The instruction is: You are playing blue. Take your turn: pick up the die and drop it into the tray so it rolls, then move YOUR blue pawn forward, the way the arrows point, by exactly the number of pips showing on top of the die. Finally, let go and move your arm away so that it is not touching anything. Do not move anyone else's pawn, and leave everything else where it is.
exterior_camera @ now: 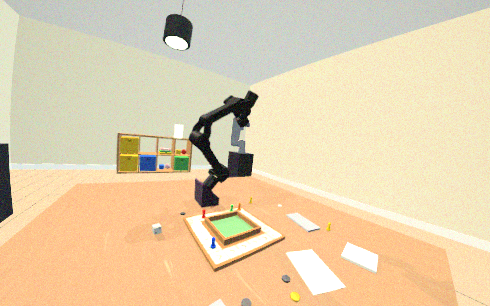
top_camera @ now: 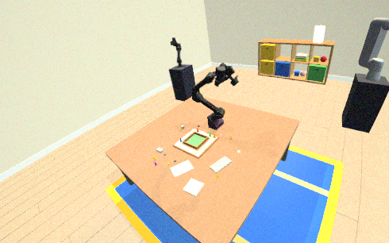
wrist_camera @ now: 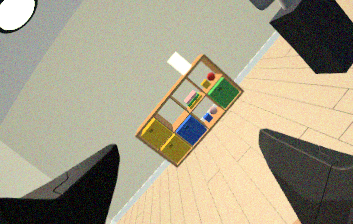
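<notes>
Now: gripper tip 50 cm above the white die, 44 cm to the left of it and 27 cm short of it. Also, from my gripper tip: orange pawn (48 cm below, 26 cm ahead, 8 cm to the right); then green pawn (48 cm below, 27 cm ahead, 12 cm to the right); then red pawn (48 cm below, 26 cm to the right, 26 cm ahead).
</notes>
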